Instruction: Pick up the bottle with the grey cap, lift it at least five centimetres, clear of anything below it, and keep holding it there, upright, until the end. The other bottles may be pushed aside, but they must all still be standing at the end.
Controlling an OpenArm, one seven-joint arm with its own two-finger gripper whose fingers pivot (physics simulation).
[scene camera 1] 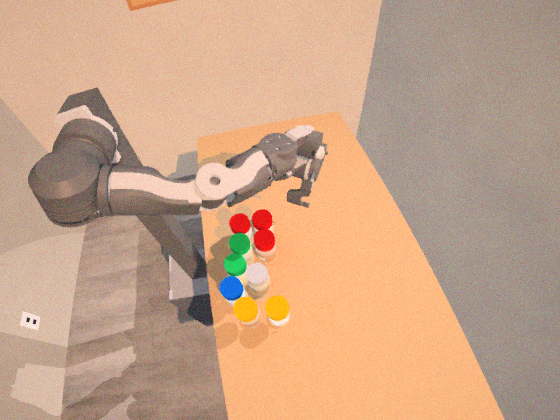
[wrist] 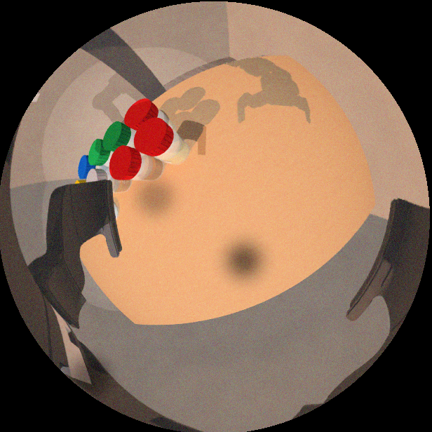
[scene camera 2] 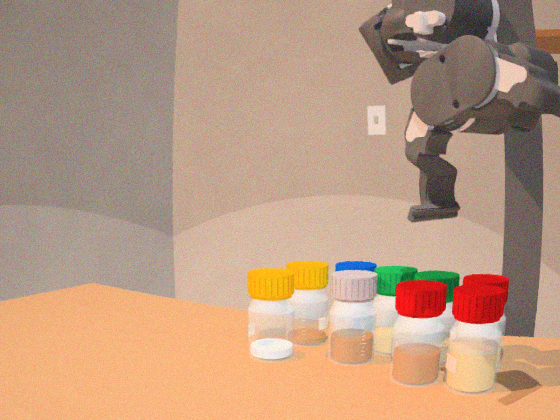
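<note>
The bottle with the grey cap [scene camera 1: 257, 275] [scene camera 2: 352, 317] [wrist: 96, 176] stands upright on the table [scene camera 1: 360, 300] [scene camera 2: 125, 360] [wrist: 240, 200], among the other bottles. It holds a brown content. In the wrist view it shows in part, just above the left finger. My gripper [scene camera 1: 312, 175] [scene camera 2: 410, 145] [wrist: 212, 243] is wide open, with no bottle between its fingers. It hangs well above the table, off to the side of the group past the red-capped bottles. In scene camera 2 its lower fingertip is higher than all the caps.
Around the grey-capped bottle stand two green-capped bottles [scene camera 1: 239, 243] [scene camera 1: 235, 264], a blue-capped bottle [scene camera 1: 231, 288], and two yellow-capped bottles [scene camera 1: 245, 309] [scene camera 1: 277, 307]. Three red-capped bottles [scene camera 1: 240, 223] [scene camera 1: 262, 220] [scene camera 1: 264, 240] stand nearest the gripper. All are upright.
</note>
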